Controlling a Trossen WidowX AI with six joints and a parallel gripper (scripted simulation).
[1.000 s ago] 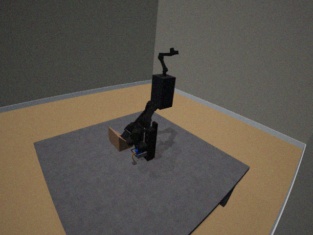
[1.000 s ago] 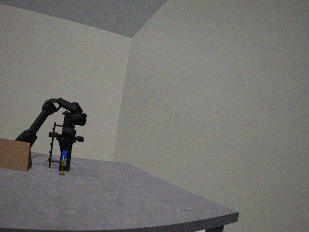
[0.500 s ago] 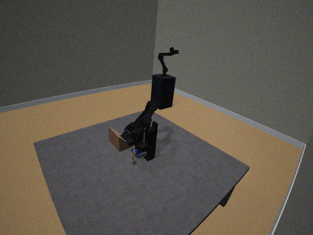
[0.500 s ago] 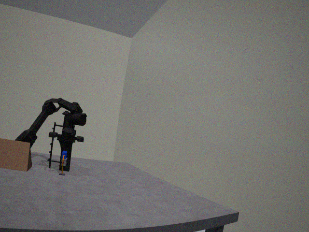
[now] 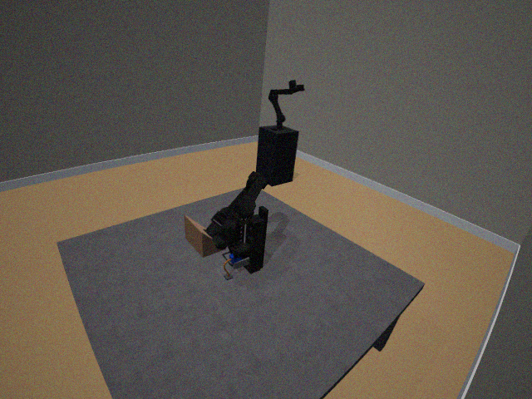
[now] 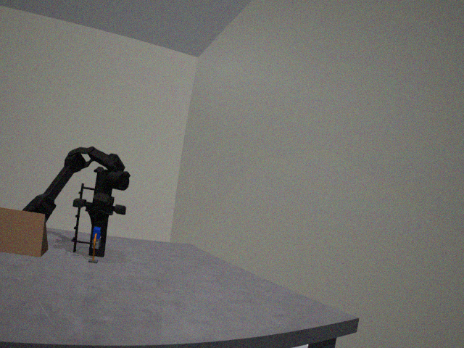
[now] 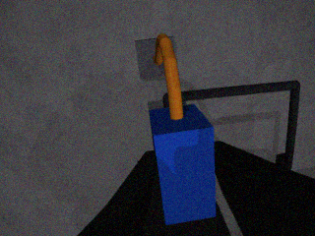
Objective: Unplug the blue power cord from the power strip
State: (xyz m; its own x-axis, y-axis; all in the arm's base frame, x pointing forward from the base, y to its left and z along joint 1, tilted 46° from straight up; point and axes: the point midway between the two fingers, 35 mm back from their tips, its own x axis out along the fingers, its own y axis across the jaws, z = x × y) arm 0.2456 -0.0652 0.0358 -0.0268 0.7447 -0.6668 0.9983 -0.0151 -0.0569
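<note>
The blue plug is 3 cm to the left of my gripper tip.
</note>
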